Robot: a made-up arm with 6 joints. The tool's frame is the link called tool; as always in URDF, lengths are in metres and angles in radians.
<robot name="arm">
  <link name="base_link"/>
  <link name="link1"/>
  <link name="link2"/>
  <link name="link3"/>
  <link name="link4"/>
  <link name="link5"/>
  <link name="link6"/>
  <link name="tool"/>
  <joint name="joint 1" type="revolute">
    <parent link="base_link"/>
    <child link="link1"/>
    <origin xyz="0 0 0.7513" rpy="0 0 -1.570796"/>
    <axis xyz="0 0 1"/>
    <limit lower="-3.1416" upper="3.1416" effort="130" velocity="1.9"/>
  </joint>
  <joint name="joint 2" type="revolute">
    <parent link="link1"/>
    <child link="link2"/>
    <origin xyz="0 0.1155 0" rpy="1.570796 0 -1.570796"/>
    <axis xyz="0 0 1"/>
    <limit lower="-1.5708" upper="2.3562" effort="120" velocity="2.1"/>
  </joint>
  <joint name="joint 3" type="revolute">
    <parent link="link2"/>
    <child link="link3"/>
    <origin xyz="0 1.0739 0" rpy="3.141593 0 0"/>
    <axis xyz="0 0 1"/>
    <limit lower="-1.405" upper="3.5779" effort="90" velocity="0.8"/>
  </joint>
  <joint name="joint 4" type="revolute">
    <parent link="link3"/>
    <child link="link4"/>
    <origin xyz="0 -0.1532 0" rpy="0 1.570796 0"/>
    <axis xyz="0 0 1"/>
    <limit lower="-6.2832" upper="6.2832" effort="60" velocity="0.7"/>
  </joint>
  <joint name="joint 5" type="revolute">
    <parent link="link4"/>
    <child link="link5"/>
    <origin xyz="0 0 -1.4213" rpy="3.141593 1.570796 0"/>
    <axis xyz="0 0 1"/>
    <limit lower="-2.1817" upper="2.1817" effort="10" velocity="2.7"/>
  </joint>
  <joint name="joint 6" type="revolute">
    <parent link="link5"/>
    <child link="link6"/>
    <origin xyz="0.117 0 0" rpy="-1.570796 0 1.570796"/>
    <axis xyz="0 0 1"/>
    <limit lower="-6.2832" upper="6.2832" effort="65" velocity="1.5"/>
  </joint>
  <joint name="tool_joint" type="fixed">
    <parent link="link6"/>
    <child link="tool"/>
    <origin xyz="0 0 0" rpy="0 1.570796 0"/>
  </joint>
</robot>
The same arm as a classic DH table. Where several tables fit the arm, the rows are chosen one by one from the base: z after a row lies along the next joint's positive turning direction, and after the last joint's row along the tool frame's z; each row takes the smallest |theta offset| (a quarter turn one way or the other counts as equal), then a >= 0, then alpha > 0; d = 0 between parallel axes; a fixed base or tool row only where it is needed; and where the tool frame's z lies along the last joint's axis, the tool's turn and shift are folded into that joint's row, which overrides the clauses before.
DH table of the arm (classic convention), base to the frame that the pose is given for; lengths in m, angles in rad. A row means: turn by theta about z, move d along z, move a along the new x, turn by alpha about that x. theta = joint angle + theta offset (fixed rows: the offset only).
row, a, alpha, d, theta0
joint 1, 0.1155, -1.5708, 0.7513, 0.0000
joint 2, 1.0739, 3.1416, 0.0000, -1.5708
joint 3, 0.1532, -1.5708, 0.0000, 0.0000
joint 4, 0.0000, 1.5708, -1.4213, 0.0000
joint 5, 0.0000, -1.5708, 0.0000, 0.0000
joint 6, 0.0000, 1.5708, -0.1170, 1.5708
tool (fixed), 0.0000, 0.0000, 0.0000, -1.5708
Joint limits (rad, base to tool): -3.1416..3.1416 -1.5708..2.3562 -1.4050..3.5779 -6.2832..6.2832 -2.1817..2.1817 -6.2832..6.2832

